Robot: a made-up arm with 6 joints.
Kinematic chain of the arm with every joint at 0, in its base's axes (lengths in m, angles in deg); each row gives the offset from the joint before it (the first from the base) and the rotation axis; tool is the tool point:
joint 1: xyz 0 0 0.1 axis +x
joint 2: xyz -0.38 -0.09 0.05 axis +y
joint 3: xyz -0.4 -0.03 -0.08 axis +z
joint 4: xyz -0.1 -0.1 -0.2 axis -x
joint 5: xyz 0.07 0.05 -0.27 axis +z
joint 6: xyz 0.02 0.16 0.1 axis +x
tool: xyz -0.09 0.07 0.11
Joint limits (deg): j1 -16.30..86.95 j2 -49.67..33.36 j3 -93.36..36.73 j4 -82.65..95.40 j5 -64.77..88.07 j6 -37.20..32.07
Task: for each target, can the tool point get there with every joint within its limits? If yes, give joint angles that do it. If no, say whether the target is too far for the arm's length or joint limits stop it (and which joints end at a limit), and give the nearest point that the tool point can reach.
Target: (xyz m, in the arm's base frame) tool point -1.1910 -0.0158 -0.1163
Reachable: yes | joints 39.96 20.19 -21.47 76.58 45.03 -13.22
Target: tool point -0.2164 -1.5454 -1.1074
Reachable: no: too far | nearest point -0.3565 -0.5845 -0.5124 | short by 1.139 m
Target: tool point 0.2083 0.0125 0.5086
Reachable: no: joint limits stop it (at a limit: joint 1, joint 2, joint 3, joint 6) | nearest point -0.2338 0.3244 0.1558 | short by 0.646 m
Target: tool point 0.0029 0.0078 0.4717
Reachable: no: joint limits stop it (at a limit: joint 1, joint 2, joint 3, joint 6) | nearest point -0.2777 0.2907 0.1726 | short by 0.498 m
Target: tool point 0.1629 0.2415 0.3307
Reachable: no: joint limits stop it (at a limit: joint 1, joint 2, joint 3, joint 6) | nearest point -0.1859 0.3825 0.1315 | short by 0.426 m
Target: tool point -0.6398 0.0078 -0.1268
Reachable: yes | joints 1.39 -43.21 -19.56 -65.30 -16.56 -22.37
